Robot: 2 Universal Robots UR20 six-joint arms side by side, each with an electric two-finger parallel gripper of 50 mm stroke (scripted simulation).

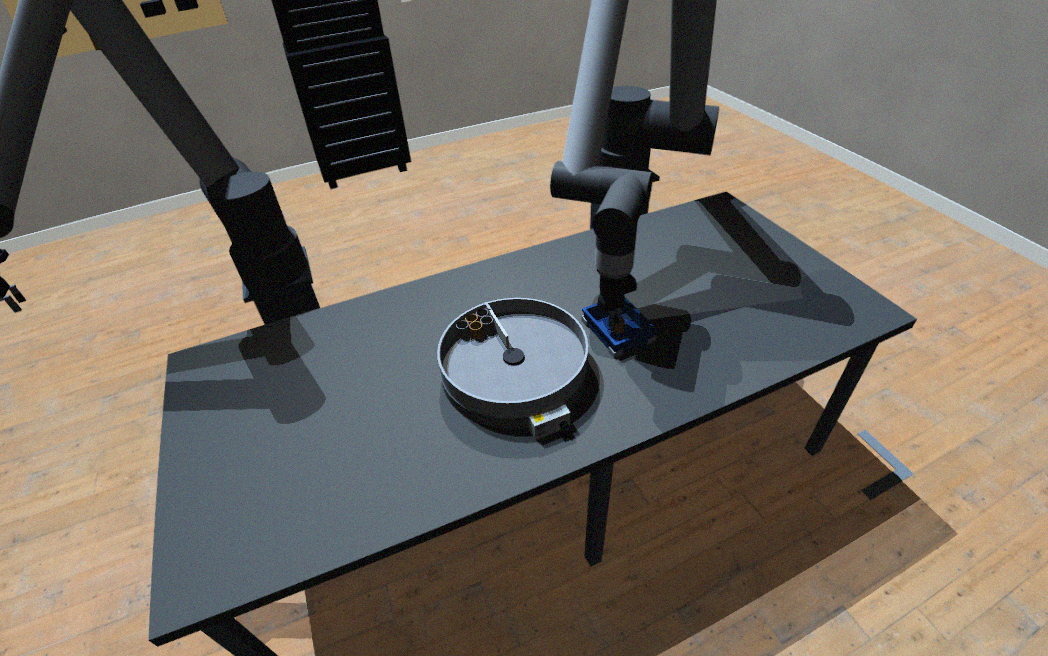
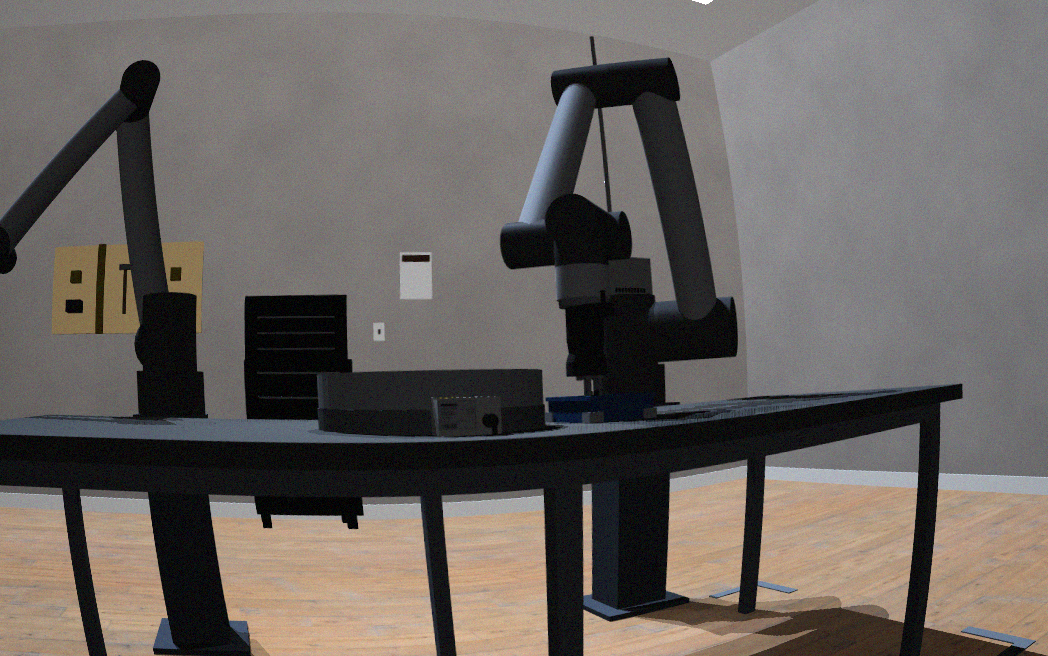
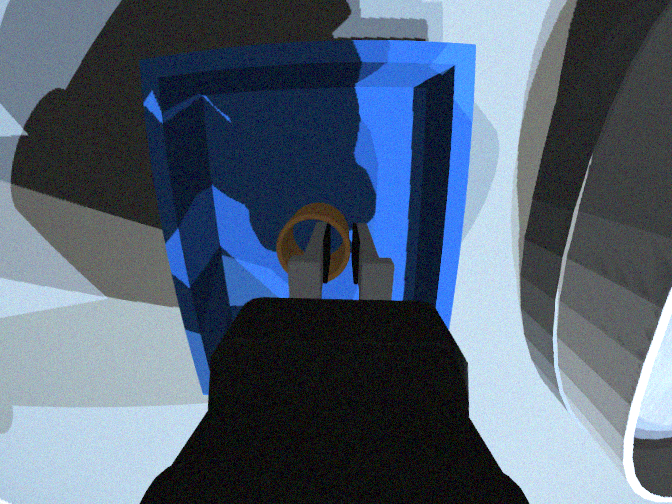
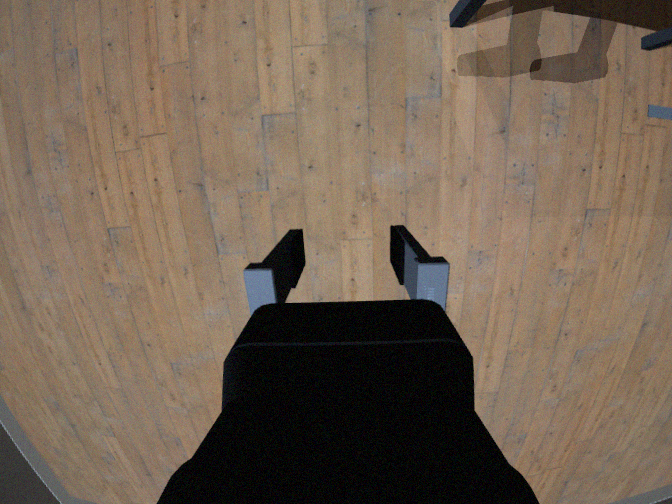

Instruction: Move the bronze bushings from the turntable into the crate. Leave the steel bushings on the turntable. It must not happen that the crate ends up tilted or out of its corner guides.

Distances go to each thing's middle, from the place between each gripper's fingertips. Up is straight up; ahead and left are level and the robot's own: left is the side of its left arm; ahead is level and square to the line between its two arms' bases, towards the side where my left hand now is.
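Labels:
Blue crate (image 2: 626, 406): 2 cm below my left hand and 2 cm to the left of it.

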